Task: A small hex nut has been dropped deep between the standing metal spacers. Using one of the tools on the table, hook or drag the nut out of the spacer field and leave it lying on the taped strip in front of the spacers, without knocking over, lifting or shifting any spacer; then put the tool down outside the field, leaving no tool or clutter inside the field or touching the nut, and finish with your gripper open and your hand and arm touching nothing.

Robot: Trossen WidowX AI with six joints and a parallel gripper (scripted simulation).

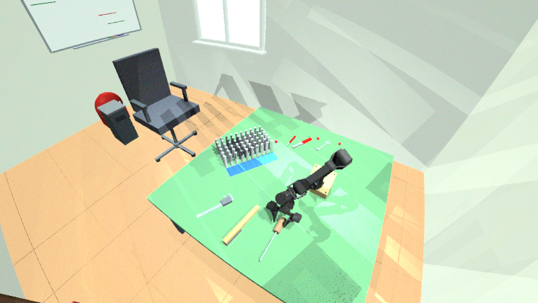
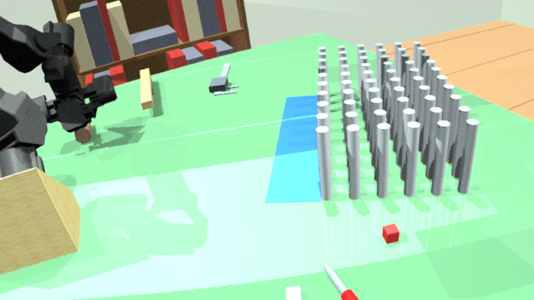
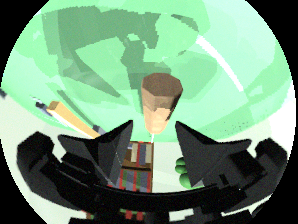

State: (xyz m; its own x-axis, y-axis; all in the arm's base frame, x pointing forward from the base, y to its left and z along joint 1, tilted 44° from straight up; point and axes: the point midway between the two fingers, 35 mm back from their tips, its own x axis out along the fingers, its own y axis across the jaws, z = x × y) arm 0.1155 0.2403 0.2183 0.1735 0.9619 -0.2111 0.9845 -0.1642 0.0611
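The hook tool lies 10 cm to the left of my gripper tip and 2 cm below it. The rest, counted from my gripper tip: red-handled screwdriver: 18 cm ahead, 69 cm to the right, 3 cm below; blue taped strip: 34 cm ahead, 36 cm to the right, 3 cm below; small hex nut: 49 cm ahead, 43 cm to the right, 3 cm below.
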